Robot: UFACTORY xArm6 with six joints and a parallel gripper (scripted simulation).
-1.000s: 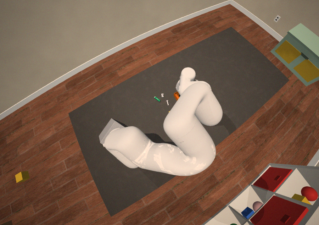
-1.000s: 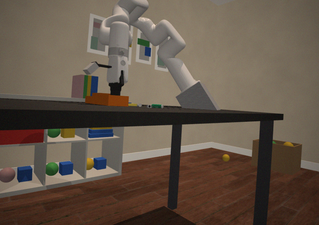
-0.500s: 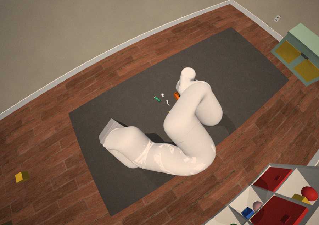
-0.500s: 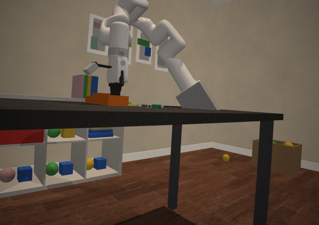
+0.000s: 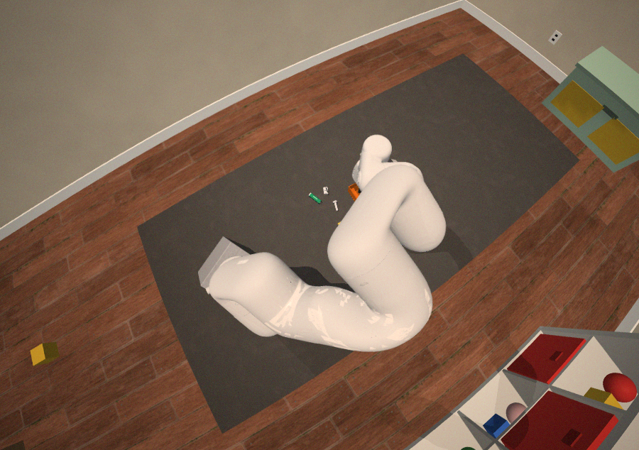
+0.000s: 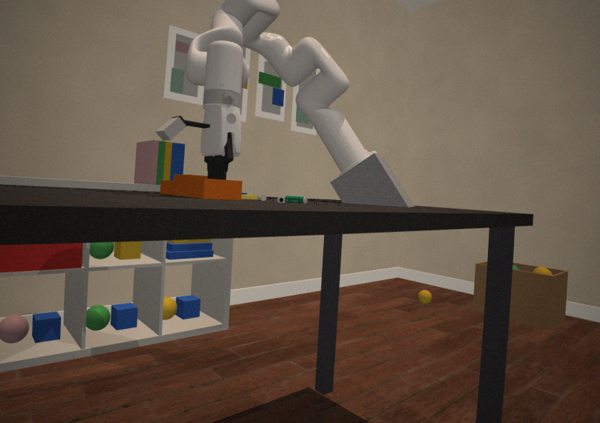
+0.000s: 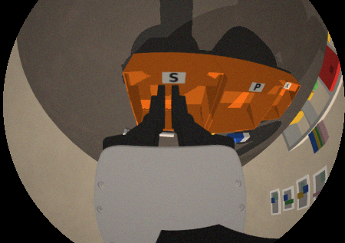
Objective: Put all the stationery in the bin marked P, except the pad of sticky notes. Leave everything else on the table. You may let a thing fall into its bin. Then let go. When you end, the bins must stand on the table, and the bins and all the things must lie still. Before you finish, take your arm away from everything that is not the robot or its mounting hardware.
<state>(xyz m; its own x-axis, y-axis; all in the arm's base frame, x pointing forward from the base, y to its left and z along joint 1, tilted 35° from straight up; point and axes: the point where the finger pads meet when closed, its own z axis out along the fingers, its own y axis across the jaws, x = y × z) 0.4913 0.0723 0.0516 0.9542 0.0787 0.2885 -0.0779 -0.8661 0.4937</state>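
Right now my hand is 10 cm past the white item, 9 cm to the right of it and 3 cm above it. From my hand the other things lie so: silver bolt (10 cm behind, 3 cm below, 2 cm to the left); then sticky notes pad (11 cm behind, 6 cm to the right, 3 cm below); then orange bin (9 cm to the right, 1 cm below).
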